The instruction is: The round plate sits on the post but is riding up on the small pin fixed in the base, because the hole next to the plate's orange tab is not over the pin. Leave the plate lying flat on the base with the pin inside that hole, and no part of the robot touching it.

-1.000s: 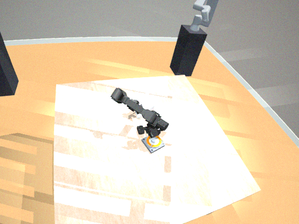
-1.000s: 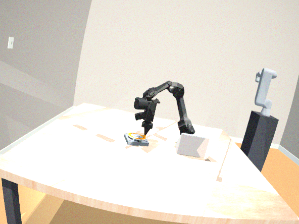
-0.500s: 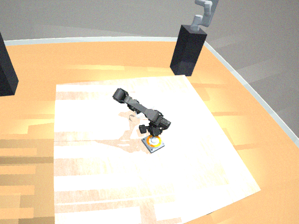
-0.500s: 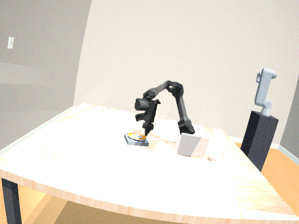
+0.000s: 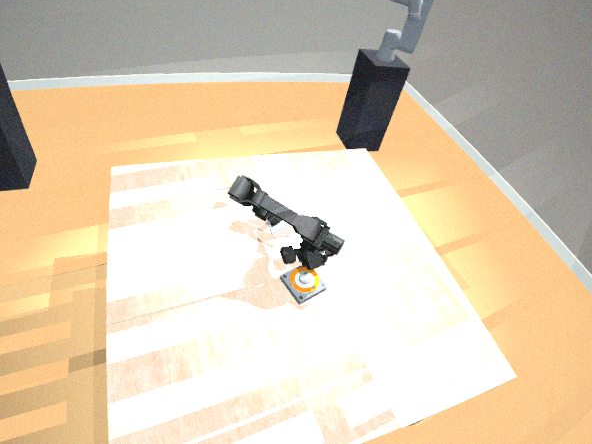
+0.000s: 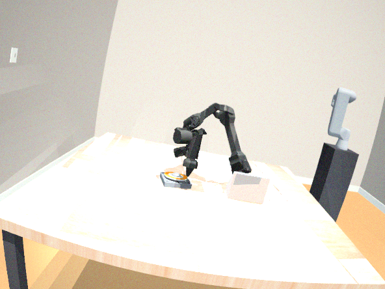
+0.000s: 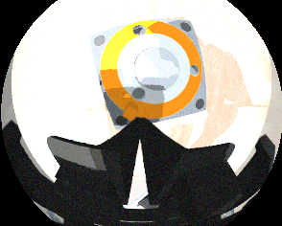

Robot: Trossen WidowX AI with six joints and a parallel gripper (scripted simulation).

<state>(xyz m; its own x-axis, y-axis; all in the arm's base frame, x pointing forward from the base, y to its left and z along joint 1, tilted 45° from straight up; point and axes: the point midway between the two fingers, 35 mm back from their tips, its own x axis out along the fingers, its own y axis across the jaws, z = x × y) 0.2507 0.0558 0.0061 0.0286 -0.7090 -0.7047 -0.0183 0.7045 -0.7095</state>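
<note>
The grey square base is 50 mm ahead of my gripper tip, 20 mm below it and 10 mm to the right of it.
</note>
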